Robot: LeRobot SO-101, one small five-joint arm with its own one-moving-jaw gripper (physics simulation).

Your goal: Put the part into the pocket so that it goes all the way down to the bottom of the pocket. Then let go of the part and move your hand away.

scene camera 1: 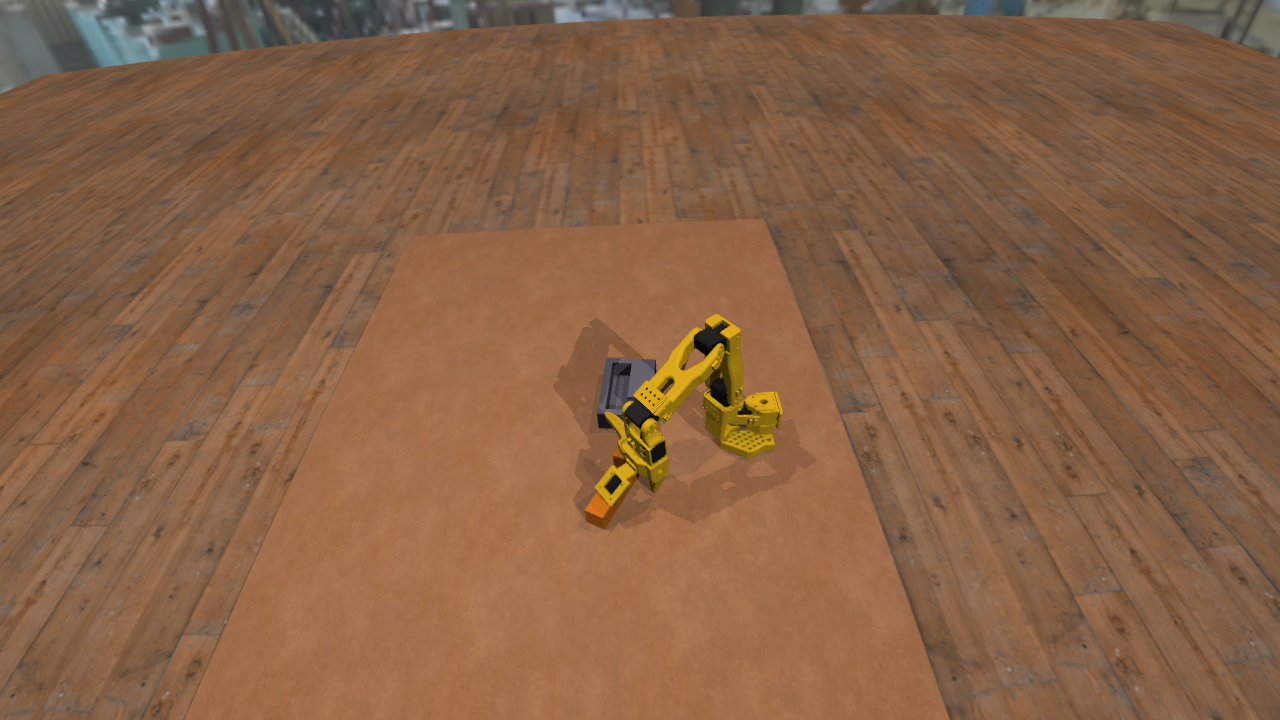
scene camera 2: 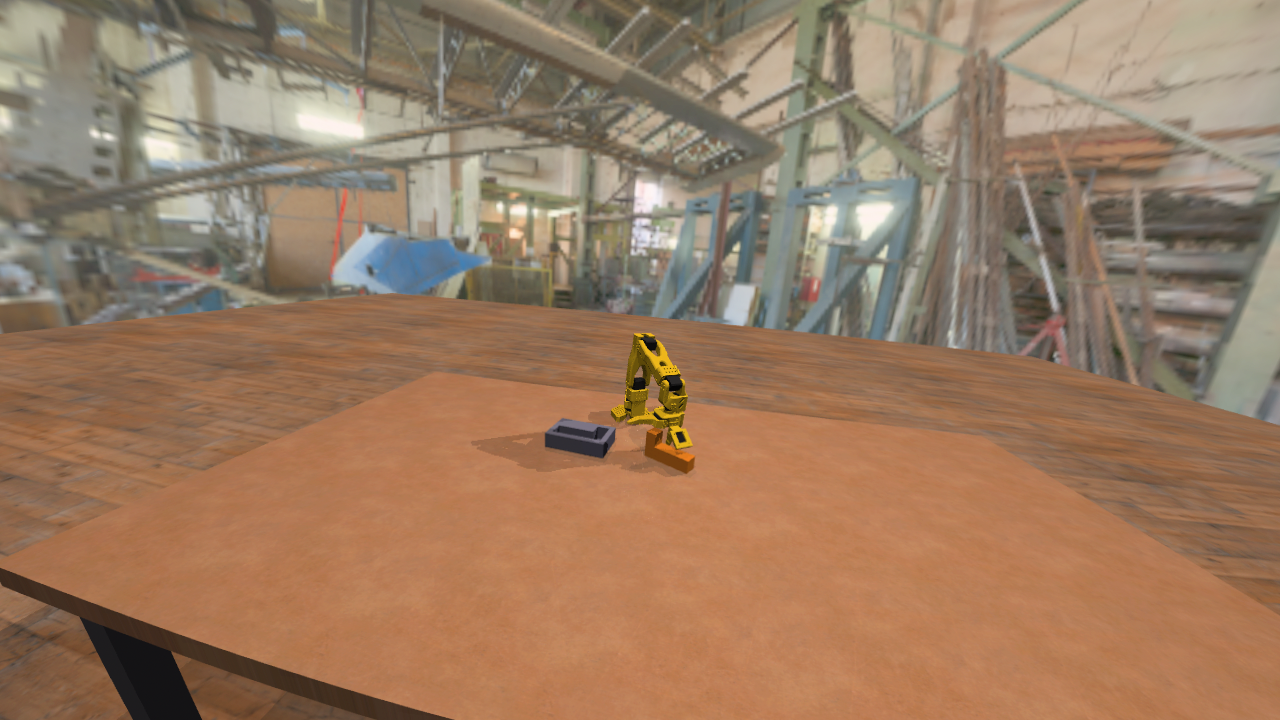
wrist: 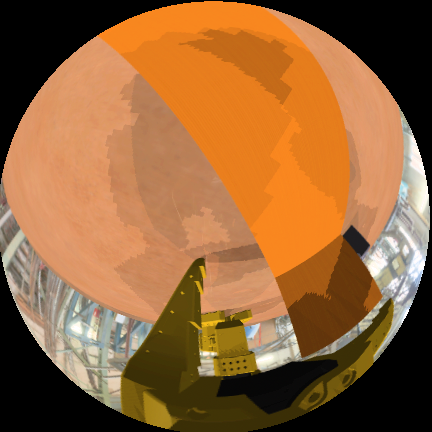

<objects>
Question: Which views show the orange block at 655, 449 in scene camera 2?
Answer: Scene camera 1, scene camera 2 and the wrist view: all of them.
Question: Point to a dark grey pocket block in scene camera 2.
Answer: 585, 438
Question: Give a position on an orange block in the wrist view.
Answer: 253, 97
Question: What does the orange block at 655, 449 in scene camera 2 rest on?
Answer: The table.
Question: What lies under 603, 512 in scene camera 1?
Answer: An orange block.
</objects>
